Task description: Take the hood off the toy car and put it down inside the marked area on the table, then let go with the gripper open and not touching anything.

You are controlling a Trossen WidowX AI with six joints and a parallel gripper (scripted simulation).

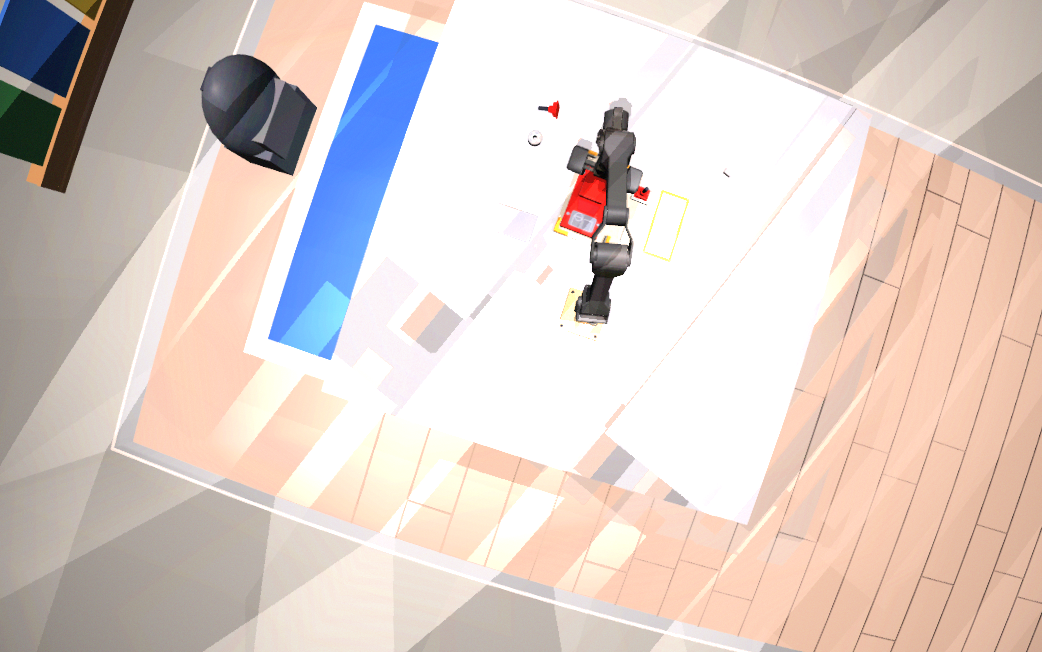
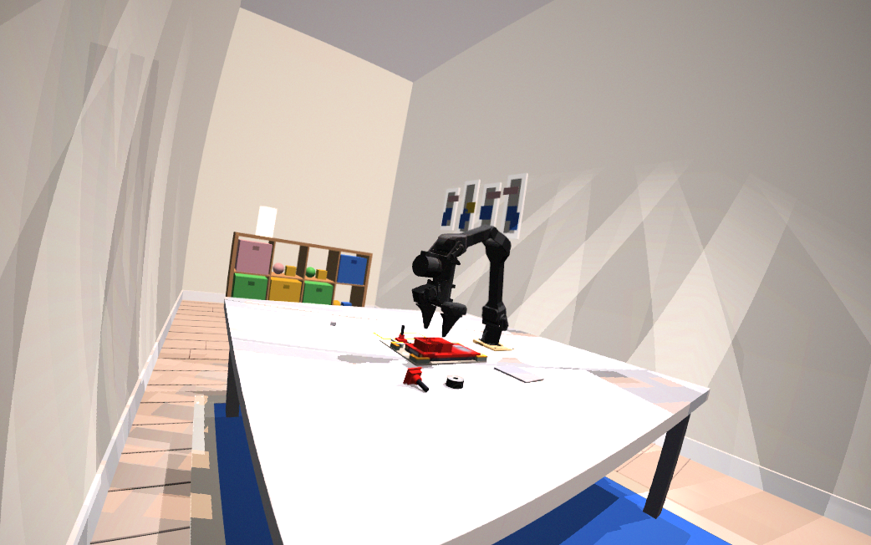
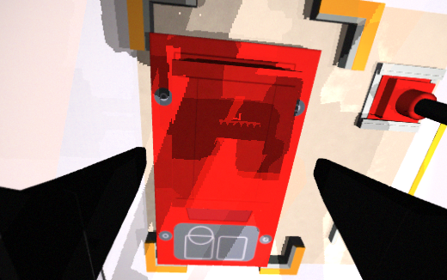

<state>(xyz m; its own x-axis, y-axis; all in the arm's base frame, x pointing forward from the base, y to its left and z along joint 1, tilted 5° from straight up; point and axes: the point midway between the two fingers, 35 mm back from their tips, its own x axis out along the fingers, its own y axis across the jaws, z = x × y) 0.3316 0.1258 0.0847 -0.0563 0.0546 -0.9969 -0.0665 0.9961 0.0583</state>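
My gripper tip is 30 mm above the red hood.
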